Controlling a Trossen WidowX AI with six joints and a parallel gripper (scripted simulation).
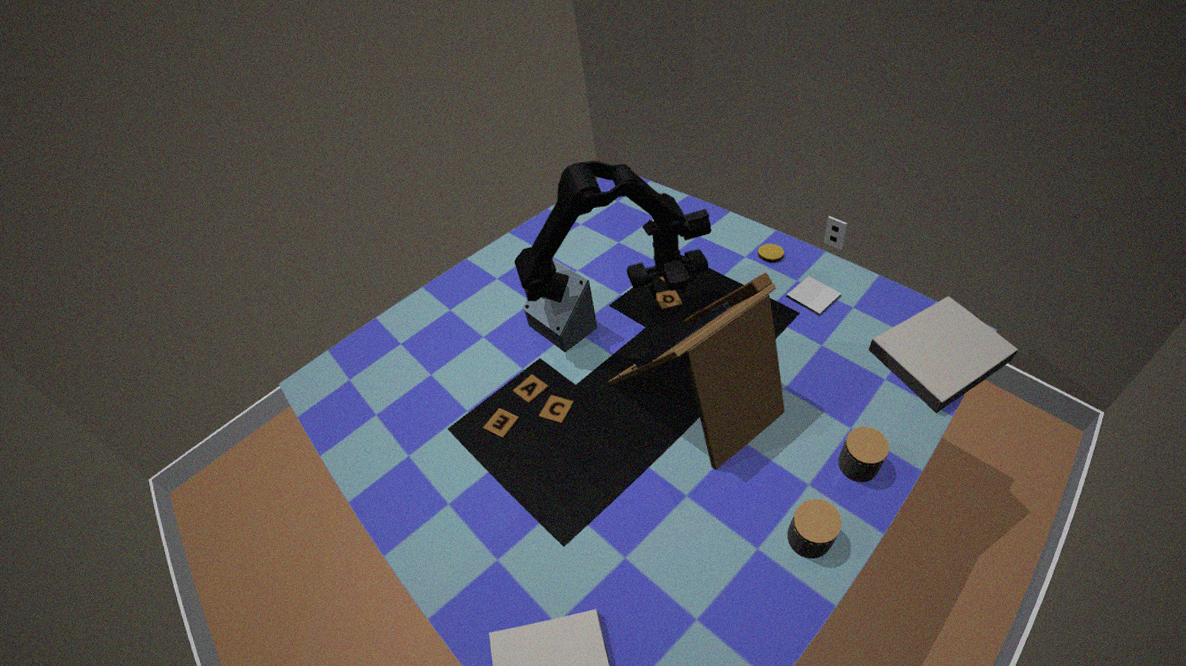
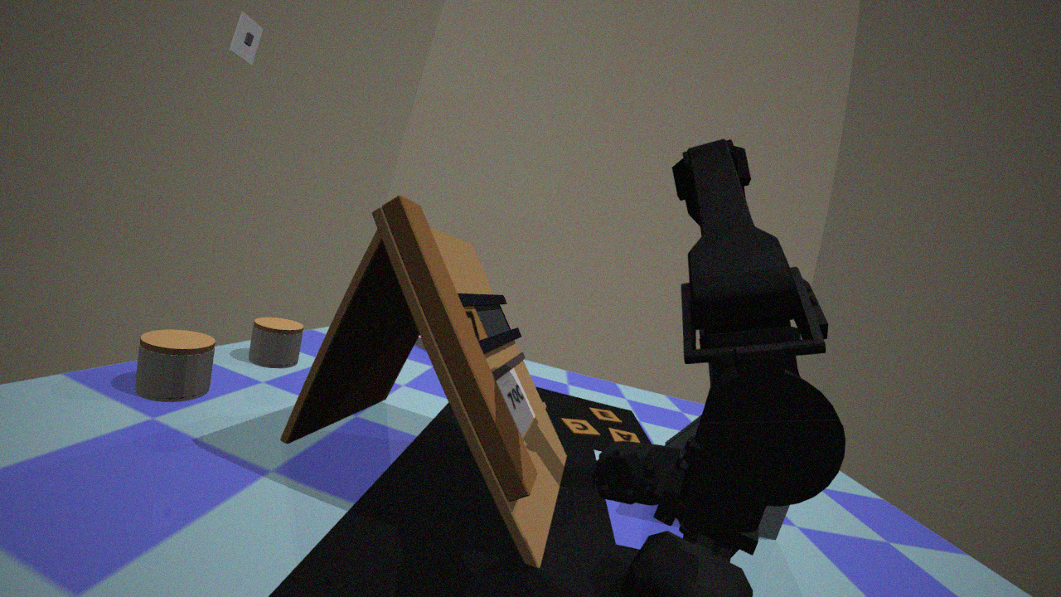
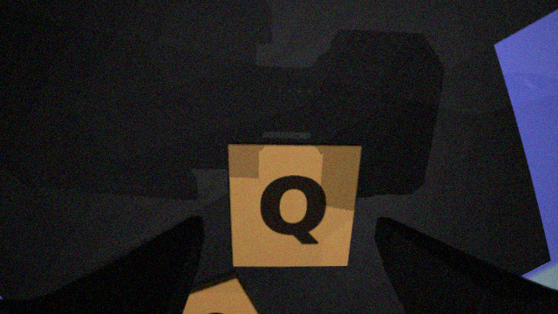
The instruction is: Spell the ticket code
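My gripper tip is now 2 cm above the q tile. From my gripper tip the other things lie so: white ticket 13 cm ahead, 22 cm to the right, 8 cm above; then black mat 2 cm ahead, 23 cm to the right, 2 cm below; then small white plate 31 cm ahead, 20 cm to the left, 2 cm below.
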